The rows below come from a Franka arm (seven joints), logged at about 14 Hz.
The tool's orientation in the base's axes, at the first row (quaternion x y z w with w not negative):
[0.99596, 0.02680, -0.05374, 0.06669]
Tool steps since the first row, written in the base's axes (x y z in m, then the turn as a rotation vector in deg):
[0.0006, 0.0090, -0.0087, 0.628, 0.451, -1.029]
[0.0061, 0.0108, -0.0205, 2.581, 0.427, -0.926]
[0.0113, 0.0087, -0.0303, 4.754, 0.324, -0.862]
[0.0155, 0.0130, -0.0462, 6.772, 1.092, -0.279]
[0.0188, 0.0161, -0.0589, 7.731, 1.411, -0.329]
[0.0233, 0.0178, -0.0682, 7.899, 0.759, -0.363]
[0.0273, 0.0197, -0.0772, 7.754, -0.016, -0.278]
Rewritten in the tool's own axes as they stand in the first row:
[0.0020, -0.0100, 0.0073, 0.758, -0.542, 0.888]
[0.0088, -0.0130, 0.0181, 2.685, -0.387, 0.587]
[0.0150, -0.0119, 0.0275, 4.830, -0.145, 0.313]
[0.0211, -0.0179, 0.0422, 6.804, -0.707, -0.574]
[0.0259, -0.0225, 0.0539, 7.777, -0.971, -0.667]
[0.0315, -0.0251, 0.0624, 7.917, -0.320, -0.563]
[0.0366, -0.0279, 0.0706, 7.728, 0.449, -0.526]

